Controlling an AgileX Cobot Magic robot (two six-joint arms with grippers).
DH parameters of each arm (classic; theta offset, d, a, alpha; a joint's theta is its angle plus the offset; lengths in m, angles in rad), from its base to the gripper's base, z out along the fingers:
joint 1: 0 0.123 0 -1.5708
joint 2: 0.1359 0 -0.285 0
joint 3: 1.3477 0 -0.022 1.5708
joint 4: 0 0.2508 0 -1.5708
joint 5: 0 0 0.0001 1.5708
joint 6: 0 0.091 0 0
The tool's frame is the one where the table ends.
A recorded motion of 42 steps. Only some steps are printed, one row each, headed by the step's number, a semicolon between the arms.
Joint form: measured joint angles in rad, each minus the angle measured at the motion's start. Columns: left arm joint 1, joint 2, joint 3, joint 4, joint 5, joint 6; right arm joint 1, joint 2, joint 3, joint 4, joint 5, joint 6.
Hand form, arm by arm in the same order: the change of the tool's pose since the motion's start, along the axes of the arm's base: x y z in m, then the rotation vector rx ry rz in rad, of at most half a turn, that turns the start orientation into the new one. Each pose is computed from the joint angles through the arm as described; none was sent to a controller.
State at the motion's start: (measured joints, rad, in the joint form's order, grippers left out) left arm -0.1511 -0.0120 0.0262 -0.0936 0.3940 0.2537; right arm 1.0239 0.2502 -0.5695 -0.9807 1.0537 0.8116
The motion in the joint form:
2: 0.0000 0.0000 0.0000 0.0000 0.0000 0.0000; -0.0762 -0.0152 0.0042 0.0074 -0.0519 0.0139
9: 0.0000 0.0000 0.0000 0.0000 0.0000 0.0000; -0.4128 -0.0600 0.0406 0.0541 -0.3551 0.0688
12: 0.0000 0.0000 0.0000 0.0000 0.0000 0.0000; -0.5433 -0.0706 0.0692 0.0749 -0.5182 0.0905
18: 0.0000 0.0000 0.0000 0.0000 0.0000 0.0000; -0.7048 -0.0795 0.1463 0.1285 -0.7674 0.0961
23: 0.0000 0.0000 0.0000 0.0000 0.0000 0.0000; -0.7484 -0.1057 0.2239 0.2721 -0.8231 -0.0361
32: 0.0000 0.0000 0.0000 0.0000 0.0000 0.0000; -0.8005 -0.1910 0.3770 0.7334 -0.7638 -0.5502
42: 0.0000 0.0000 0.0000 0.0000 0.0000 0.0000; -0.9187 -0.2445 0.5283 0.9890 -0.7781 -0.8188
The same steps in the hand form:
2: 0.0000 0.0000 0.0000 0.0000 0.0000 0.0000; -0.0032 -0.0030 0.0015 0.0409 -0.0286 -0.0370
9: 0.0000 0.0000 0.0000 0.0000 0.0000 0.0000; -0.0154 -0.0025 0.0077 0.1847 -0.1940 -0.1340
12: 0.0000 0.0000 0.0000 0.0000 0.0000 0.0000; -0.0178 0.0034 0.0088 0.2254 -0.2770 -0.1332
18: 0.0000 0.0000 0.0000 0.0000 0.0000 0.0000; -0.0155 0.0161 -0.0006 0.2589 -0.3620 -0.0893
23: 0.0000 0.0000 0.0000 0.0000 0.0000 0.0000; -0.0131 0.0207 -0.0228 0.2464 -0.3272 -0.0699
32: 0.0000 0.0000 0.0000 0.0000 0.0000 0.0000; -0.0136 0.0253 -0.0781 0.1446 -0.1686 -0.0470
42: 0.0000 0.0000 0.0000 0.0000 0.0000 0.0000; -0.0110 0.0262 -0.1252 0.1083 -0.0837 -0.0942

